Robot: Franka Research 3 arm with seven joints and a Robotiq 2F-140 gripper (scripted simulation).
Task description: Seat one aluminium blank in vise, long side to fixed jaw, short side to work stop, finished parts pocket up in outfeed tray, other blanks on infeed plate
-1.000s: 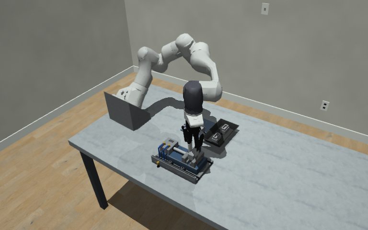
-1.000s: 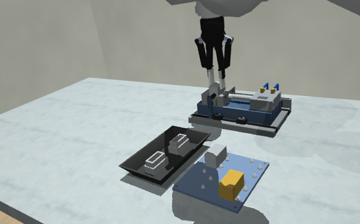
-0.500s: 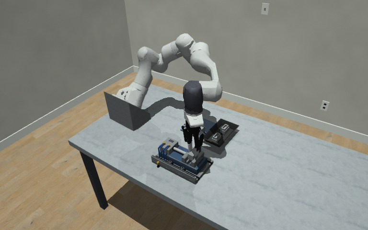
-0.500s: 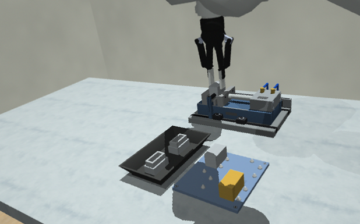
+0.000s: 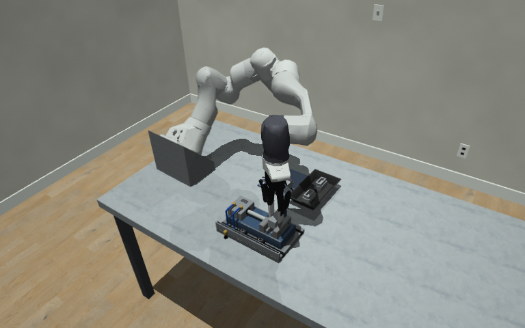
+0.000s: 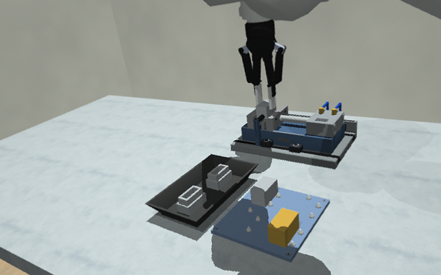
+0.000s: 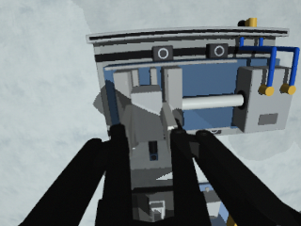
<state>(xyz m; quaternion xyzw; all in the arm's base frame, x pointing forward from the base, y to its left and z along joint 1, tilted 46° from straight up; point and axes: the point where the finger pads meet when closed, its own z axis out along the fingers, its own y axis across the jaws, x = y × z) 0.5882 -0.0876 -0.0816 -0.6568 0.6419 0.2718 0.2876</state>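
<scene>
The fixed jaw is 30 mm ahead of my hand and 60 mm below it. The rest, counted from my hand: brass blank 230 mm behind, 360 mm to the left, 110 mm below.
</scene>
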